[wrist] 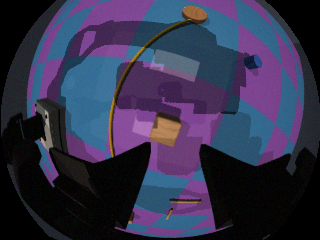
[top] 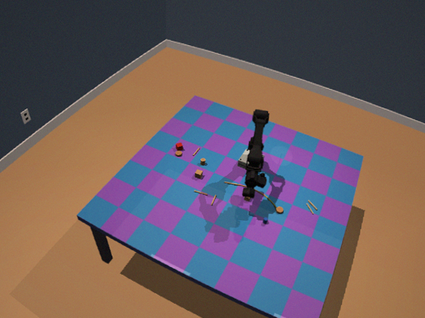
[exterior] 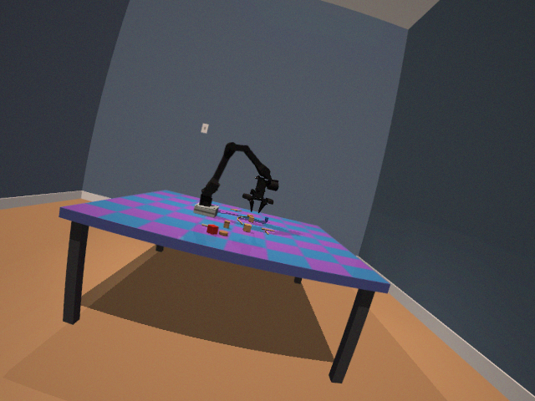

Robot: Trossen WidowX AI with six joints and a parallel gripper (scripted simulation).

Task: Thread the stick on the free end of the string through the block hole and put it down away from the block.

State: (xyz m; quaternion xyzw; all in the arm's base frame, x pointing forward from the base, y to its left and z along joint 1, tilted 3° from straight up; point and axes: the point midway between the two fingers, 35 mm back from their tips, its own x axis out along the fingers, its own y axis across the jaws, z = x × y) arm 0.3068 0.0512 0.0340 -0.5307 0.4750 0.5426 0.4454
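Now: the thin wooden stick 100 mm to the right of my gripper tip, 80 mm behind it and 60 mm below it. The rest, counted from my gripper tip: wooden cylinder 320 mm to the right, 170 mm behind, 40 mm below; then blue object 130 mm to the left, 110 mm ahead, 50 mm below; then round wooden button 190 mm to the left, 50 mm below.
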